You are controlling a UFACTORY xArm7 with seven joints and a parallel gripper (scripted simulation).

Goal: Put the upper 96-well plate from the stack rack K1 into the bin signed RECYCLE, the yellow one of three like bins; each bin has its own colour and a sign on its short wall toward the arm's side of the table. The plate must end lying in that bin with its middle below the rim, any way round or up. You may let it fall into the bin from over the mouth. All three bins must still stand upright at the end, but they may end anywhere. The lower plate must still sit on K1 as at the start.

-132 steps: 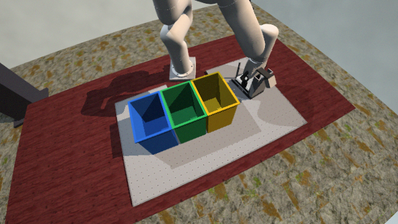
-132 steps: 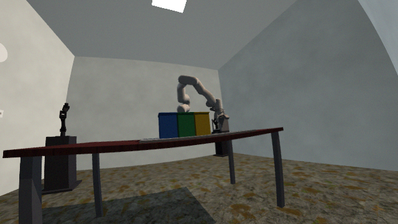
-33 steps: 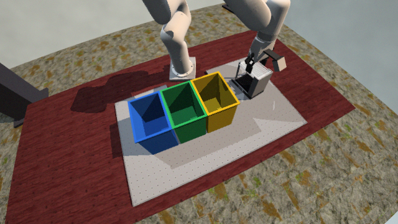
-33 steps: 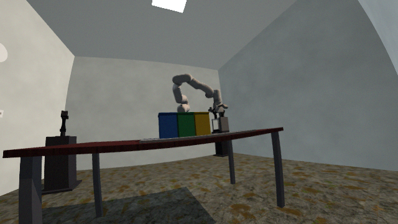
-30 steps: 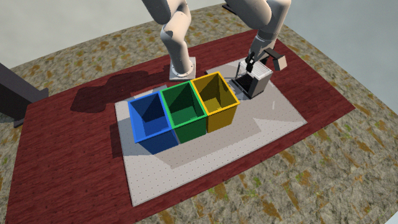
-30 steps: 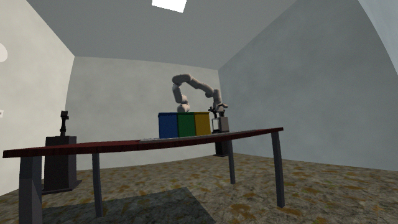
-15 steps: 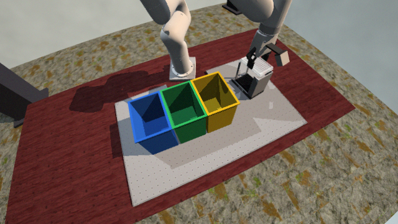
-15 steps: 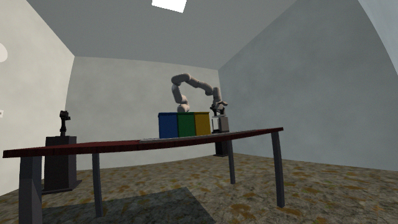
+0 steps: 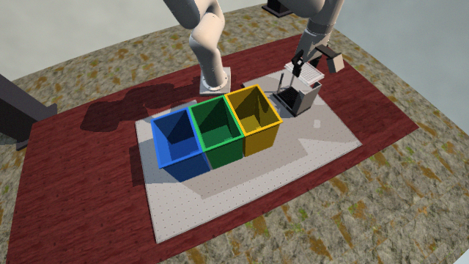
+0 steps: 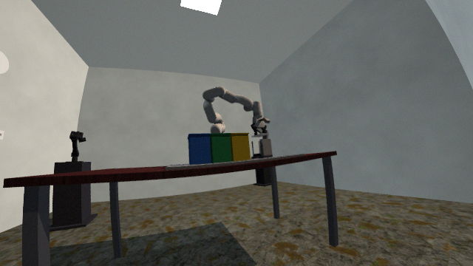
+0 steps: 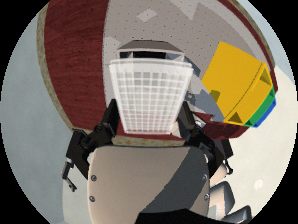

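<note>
Right now the yellow bin is 30 mm ahead of my hand, 260 mm to the right of it and 110 mm below it. The rest, counted from my hand: dark plate 170 mm below; then grey side wall 70 mm ahead, 120 mm below; then white 96-well plate 10 mm below.
</note>
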